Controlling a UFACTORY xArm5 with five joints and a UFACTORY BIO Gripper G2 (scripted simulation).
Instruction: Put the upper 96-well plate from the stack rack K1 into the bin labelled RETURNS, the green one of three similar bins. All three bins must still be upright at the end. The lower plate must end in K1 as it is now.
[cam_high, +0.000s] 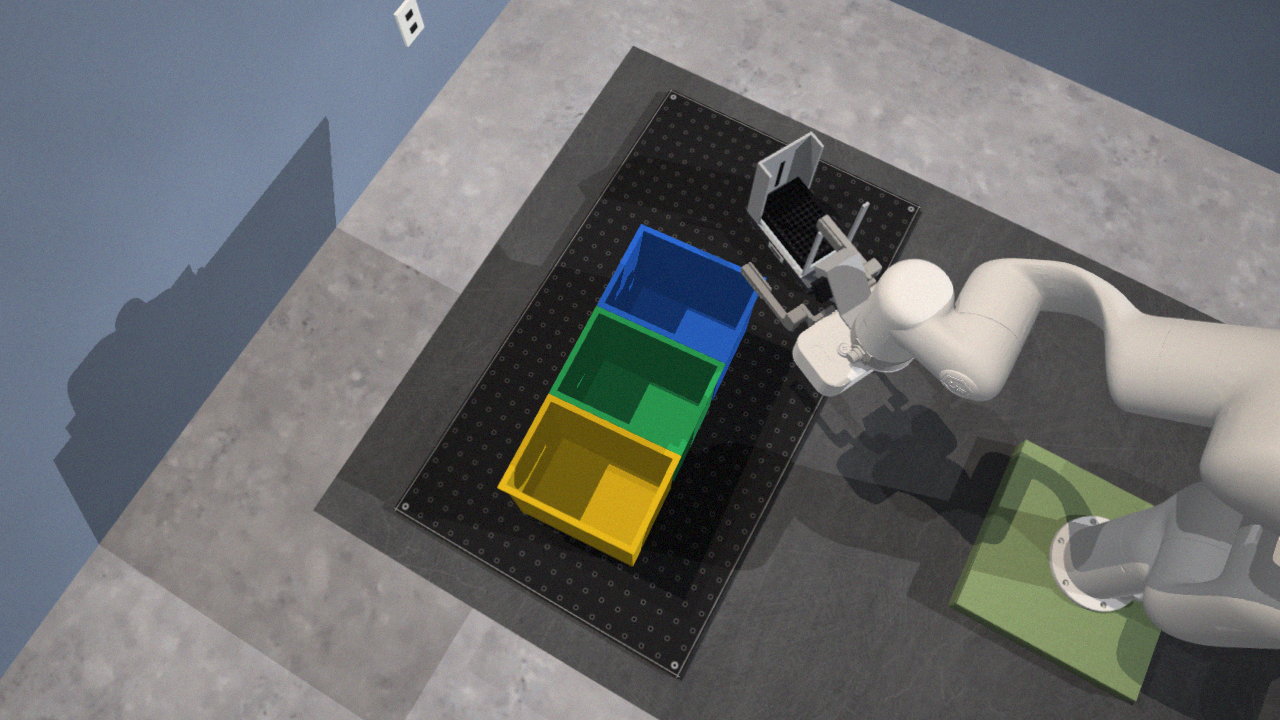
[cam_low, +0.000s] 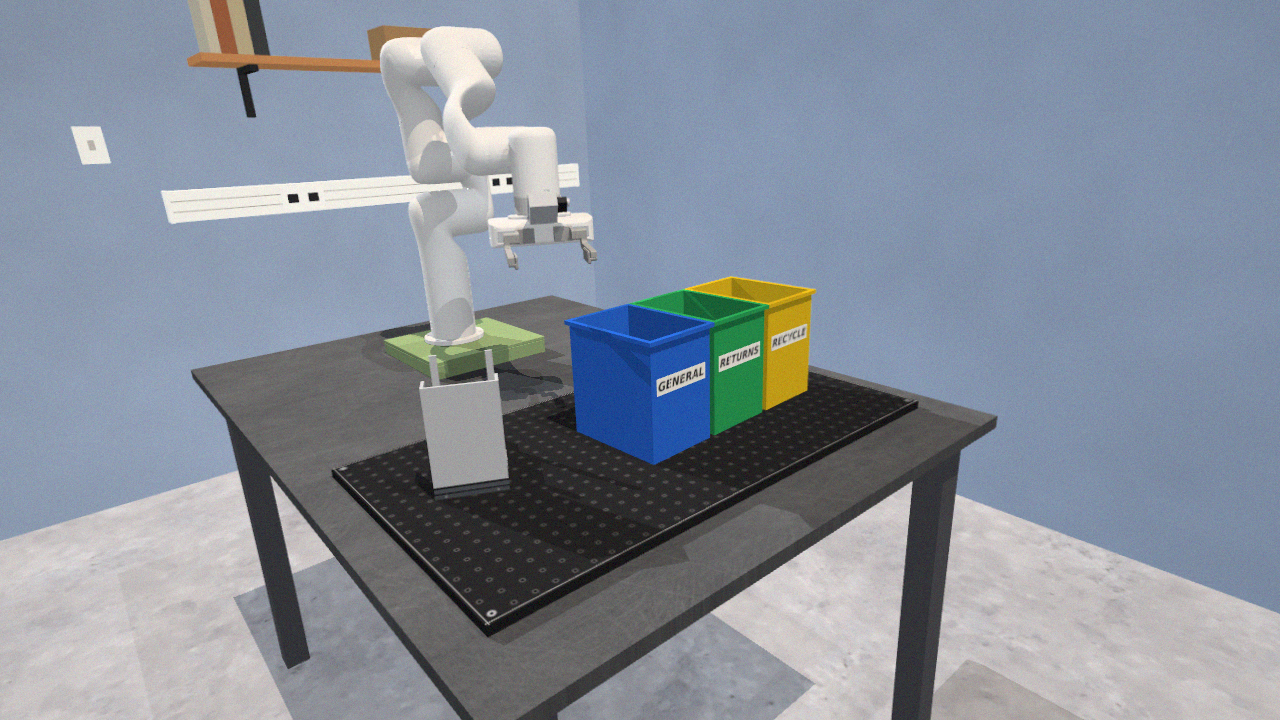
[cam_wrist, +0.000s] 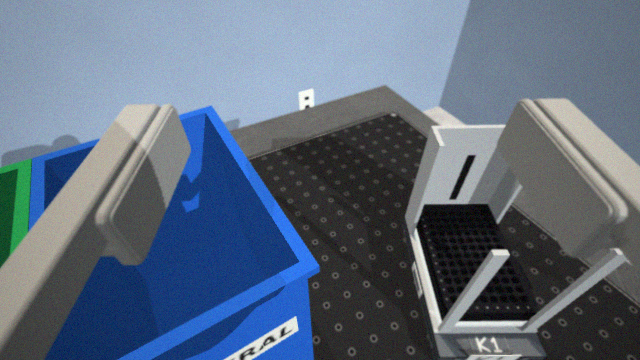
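My gripper is now 230 mm above the black 96-well plate, 180 mm to the left of it and 40 mm short of it. From my hand the other things lie so: blue general bin: 180 mm below, 110 mm ahead, 70 mm to the left; green returns bin: 200 mm to the left, 180 mm below, 90 mm ahead; white plate: 240 mm below, 180 mm to the right, 40 mm ahead.
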